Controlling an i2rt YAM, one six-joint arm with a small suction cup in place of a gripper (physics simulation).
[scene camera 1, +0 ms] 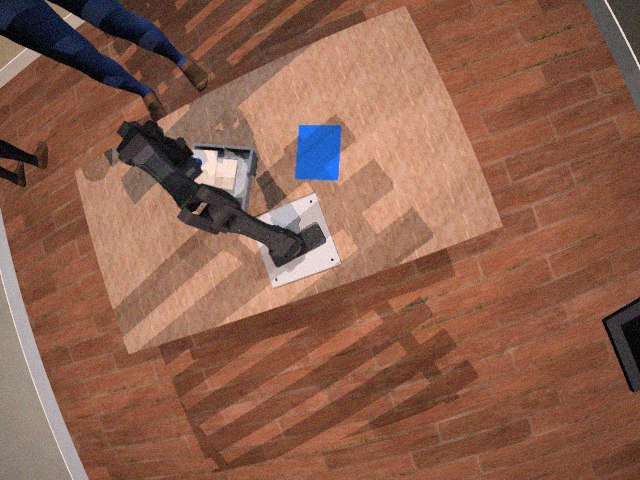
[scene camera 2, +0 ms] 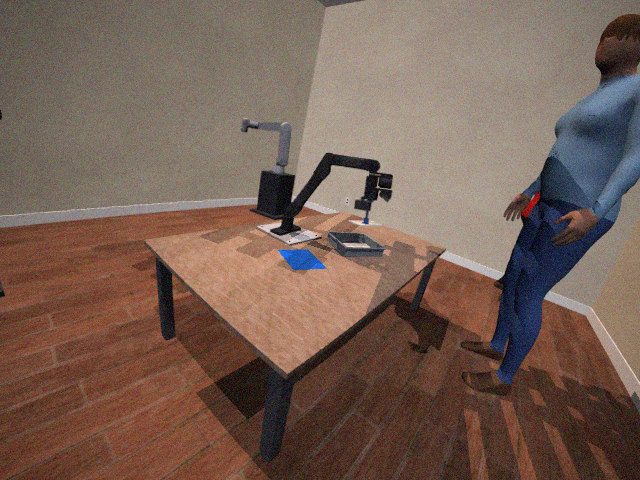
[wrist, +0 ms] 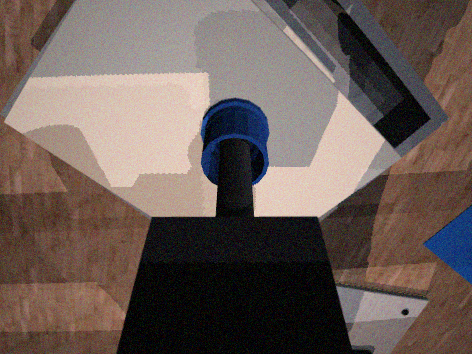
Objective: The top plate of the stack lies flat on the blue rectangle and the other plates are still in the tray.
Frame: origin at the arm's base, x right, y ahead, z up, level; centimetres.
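Seen in the pictures: end effector, tool point: (scene camera 1: 199,163) (scene camera 2: 365,225) (wrist: 234,119); arm's base, origin of the base link: (scene camera 1: 297,246) (scene camera 2: 286,230).
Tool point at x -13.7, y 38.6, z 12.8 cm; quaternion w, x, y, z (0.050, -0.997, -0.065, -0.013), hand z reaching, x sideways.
Note:
Offsets run from my tool point to a thing's middle. "pt": to the spot under its first point.
My suction cup (wrist: 234,140) (scene camera 2: 366,220) (scene camera 1: 197,163) is pressed on the top plate @(dz +0.7, dx -1.2, dy -0.7 cm) (wrist: 147,123) (scene camera 2: 356,222), a thin cream rectangle. I hold the plate level above the far side of the grey tray @(dz -11.5, dx +0.3, dy -3.0 cm) (scene camera 1: 250,176) (scene camera 2: 353,250) (wrist: 364,53). In the wrist view the plate fills most of the picture, with the table top showing past its corners. The other plates in the tray are mostly hidden by the arm and the held plate. The blue rectangle @(pt dz -13.9, dx +35.5, dy -13.3 cm) (scene camera 1: 318,152) (scene camera 2: 301,259) lies bare on the table, to one side of the tray and apart from it.
The arm's white base plate (scene camera 1: 318,259) (scene camera 2: 304,236) sits beside the tray and the rectangle. A second grey arm on a black pedestal (scene camera 2: 275,190) stands behind the table. A person in blue (scene camera 2: 528,276) (scene camera 1: 109,67) stands close to the table's tray-side edge.

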